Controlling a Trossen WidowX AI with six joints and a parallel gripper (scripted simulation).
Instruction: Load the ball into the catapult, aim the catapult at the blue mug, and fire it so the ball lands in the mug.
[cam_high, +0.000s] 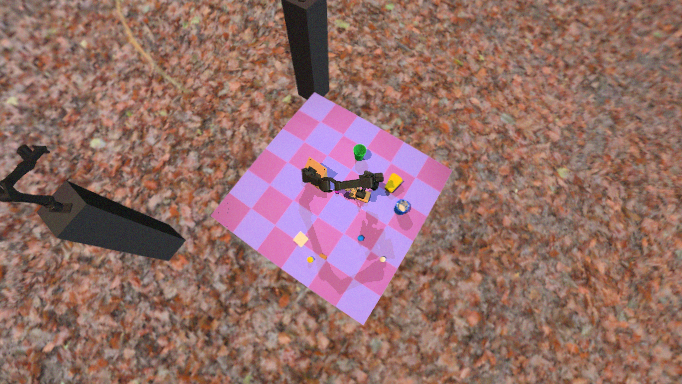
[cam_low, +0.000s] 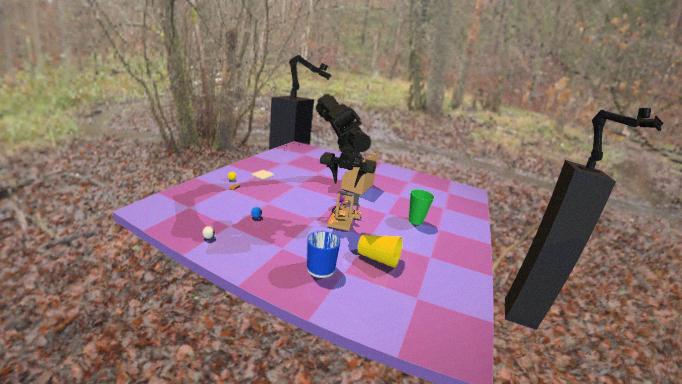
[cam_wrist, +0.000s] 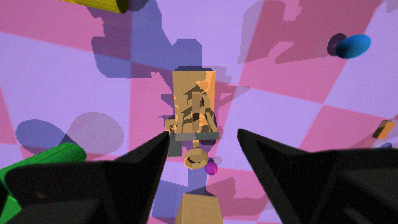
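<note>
Now: gripper tip 16 cm past the small ball, 13 cm above it and 8 cm to the left of it. From my gripper tip the other things lie so: green cup 25 cm to the left, 19 cm behind, 12 cm below; then blue mug 28 cm ahead, 12 cm below, 8 cm to the left; then wooden catapult 9 cm below, 5 cm behind.
</note>
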